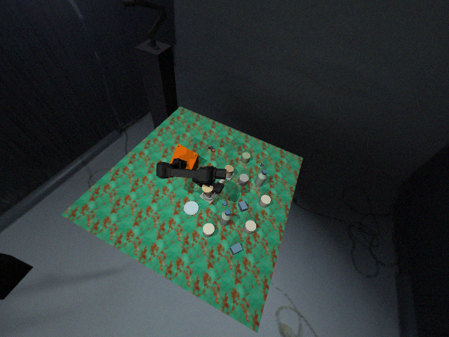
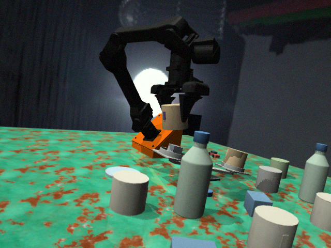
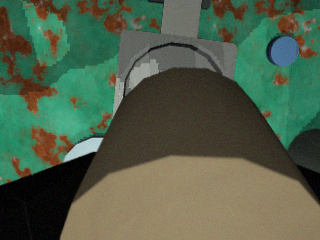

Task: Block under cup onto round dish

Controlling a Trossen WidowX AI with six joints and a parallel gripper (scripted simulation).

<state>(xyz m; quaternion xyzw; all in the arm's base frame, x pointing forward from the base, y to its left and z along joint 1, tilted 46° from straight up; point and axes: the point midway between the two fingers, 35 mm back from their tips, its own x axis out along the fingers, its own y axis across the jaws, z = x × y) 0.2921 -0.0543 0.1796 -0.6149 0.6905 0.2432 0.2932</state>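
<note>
Right now my gripper tip is 10 mm to the right of the small grey block and 80 mm above it. Round my gripper tip: round pale dish 80 mm behind, 90 mm to the right, 170 mm below; then small blue disc 120 mm ahead, 30 mm to the left, 160 mm below; then tiny red toy car 160 mm behind, 460 mm to the left, 160 mm below.
</note>
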